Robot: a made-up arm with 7 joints.
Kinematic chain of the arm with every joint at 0, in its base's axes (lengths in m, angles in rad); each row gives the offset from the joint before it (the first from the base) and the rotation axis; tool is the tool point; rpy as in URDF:
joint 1: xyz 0 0 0 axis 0.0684 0.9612 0.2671
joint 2: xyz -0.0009 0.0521 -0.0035 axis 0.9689 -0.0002 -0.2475
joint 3: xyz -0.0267 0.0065 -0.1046 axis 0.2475 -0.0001 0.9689
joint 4: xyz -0.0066 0 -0.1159 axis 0.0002 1 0
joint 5: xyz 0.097 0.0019 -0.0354 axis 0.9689 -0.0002 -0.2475
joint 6: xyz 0.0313 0 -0.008 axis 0.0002 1 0
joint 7: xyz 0.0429 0 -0.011 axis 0.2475 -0.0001 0.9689
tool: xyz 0 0 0 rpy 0 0.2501 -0.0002
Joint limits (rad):
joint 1: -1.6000..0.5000
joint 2: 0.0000..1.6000
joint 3: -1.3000..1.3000
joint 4: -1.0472..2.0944
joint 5: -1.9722..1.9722
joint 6: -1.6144..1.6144
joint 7: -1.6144..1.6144
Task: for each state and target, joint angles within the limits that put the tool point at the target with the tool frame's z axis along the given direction. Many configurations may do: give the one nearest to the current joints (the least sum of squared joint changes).
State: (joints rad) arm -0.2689 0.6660 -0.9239 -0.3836 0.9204 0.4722 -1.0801
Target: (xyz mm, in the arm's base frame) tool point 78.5 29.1 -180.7 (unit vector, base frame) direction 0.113 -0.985 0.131
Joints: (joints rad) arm 0.0943 0.3380 -0.7623 -0.6985 1.6377 0.9144 -1.0802
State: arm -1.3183 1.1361 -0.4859 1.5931 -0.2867 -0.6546 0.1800
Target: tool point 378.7 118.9 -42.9 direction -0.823 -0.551 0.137
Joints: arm -1.4300 0.7329 -0.8509 1.1310 0.2208 -1.0458 0.1800
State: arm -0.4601 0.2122 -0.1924 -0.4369 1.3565 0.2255 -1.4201
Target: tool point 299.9 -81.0 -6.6 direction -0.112 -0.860 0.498
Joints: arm -1.2405 0.0000 -0.4538 0.0117 1.1008 1.0186 -1.4201
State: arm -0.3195 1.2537 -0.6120 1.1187 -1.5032 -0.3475 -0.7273
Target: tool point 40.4 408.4 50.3 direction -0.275 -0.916 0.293
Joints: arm -1.1332 1.5978 -0.3085 1.9182 -1.9722 -1.1801 -0.7273
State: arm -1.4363 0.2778 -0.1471 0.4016 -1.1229 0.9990 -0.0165
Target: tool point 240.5 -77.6 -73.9 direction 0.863 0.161 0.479
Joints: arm -0.8788 0.0000 -0.2897 -0.1523 -1.8553 0.8648 -0.0165
